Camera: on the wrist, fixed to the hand. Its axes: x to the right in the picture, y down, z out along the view.
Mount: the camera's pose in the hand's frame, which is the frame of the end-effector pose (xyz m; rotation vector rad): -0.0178 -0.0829 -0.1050 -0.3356 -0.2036 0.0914
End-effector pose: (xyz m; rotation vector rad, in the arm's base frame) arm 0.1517 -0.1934 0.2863 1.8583 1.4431 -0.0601
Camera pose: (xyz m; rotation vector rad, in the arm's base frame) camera 0.0334 -0.1409 0.3244 1.5905 1.1492 0.0353
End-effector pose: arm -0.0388 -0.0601 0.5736 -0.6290 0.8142 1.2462
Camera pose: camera 0.0201 -0.1719 0.5262 -0.7247 0.4715 1.5198
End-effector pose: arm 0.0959 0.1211 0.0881 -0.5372 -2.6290 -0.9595
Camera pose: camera 0.0903 -0.0115 0.1125 -0.8674 -2.5983 -1.3931
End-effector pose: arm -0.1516 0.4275 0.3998 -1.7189 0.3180 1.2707
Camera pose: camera -0.0400 0.3819 0.4605 -1.8473 0.0652 1.6242
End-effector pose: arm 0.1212 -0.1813 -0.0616 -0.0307 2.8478 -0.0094
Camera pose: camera 0.1095 -0.2634 0.0448 0.0266 2.6125 0.4632
